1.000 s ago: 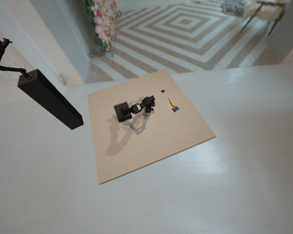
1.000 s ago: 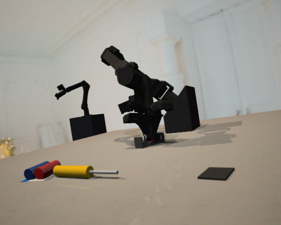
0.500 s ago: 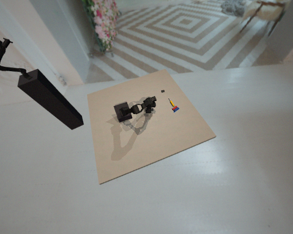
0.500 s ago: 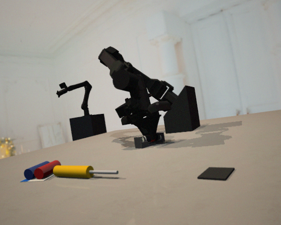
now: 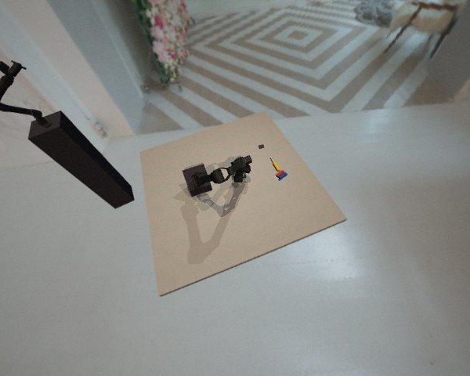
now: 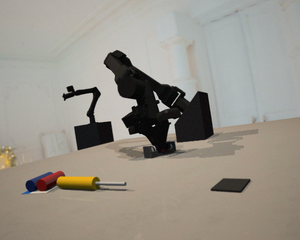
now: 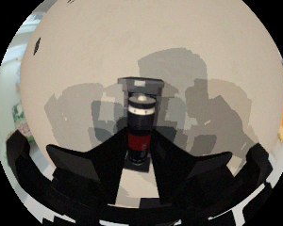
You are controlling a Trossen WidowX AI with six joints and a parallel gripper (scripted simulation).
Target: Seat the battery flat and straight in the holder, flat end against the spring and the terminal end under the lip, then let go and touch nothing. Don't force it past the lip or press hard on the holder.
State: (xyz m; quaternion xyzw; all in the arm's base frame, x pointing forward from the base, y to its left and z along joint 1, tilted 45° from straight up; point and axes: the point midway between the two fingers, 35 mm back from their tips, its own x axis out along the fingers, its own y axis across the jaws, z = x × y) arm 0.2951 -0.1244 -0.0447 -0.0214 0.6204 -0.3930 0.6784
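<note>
Now: gripper tip 10 mm below the battery. From my gripper tip the other things lie so: flat black square: 310 mm ahead, 190 mm to the left, 10 mm below; then yellow-handled screwdriver: 300 mm ahead, 30 mm to the right.
</note>
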